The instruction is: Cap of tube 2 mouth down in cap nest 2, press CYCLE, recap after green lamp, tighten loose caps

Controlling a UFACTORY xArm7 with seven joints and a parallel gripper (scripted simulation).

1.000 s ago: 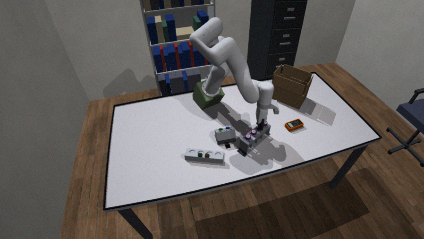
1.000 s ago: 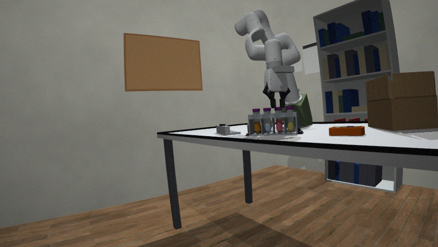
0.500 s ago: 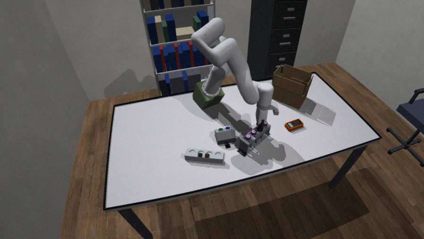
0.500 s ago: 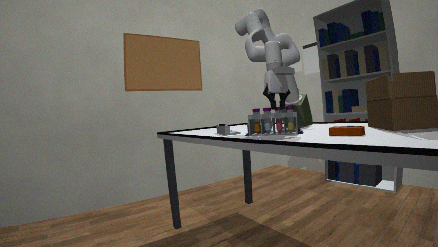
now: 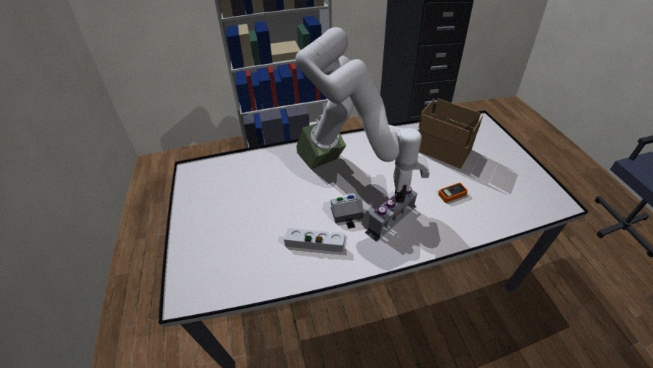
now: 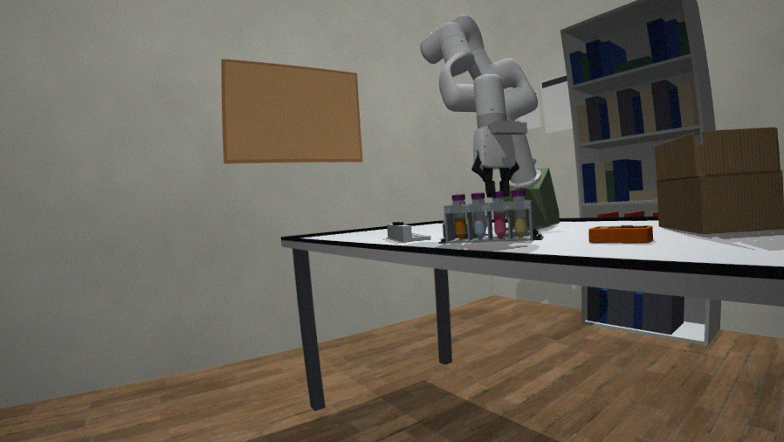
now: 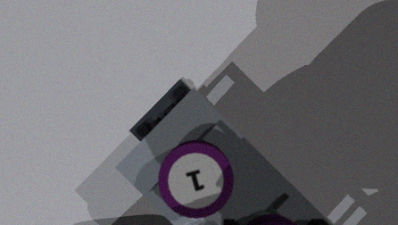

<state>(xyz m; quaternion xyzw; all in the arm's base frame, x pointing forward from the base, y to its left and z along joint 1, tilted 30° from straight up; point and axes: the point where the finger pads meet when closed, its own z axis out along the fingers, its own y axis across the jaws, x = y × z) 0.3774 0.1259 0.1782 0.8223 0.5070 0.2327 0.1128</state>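
Right now my hand is 50 mm to the right of the cap marked 1, 20 mm past it and 10 mm above it. The rest, counted from my hand: blue key (150 mm to the right, 120 mm behind, 60 mm below); then key housing (180 mm to the right, 100 mm behind, 80 mm below); then green key (200 mm to the right, 130 mm behind, 60 mm below).
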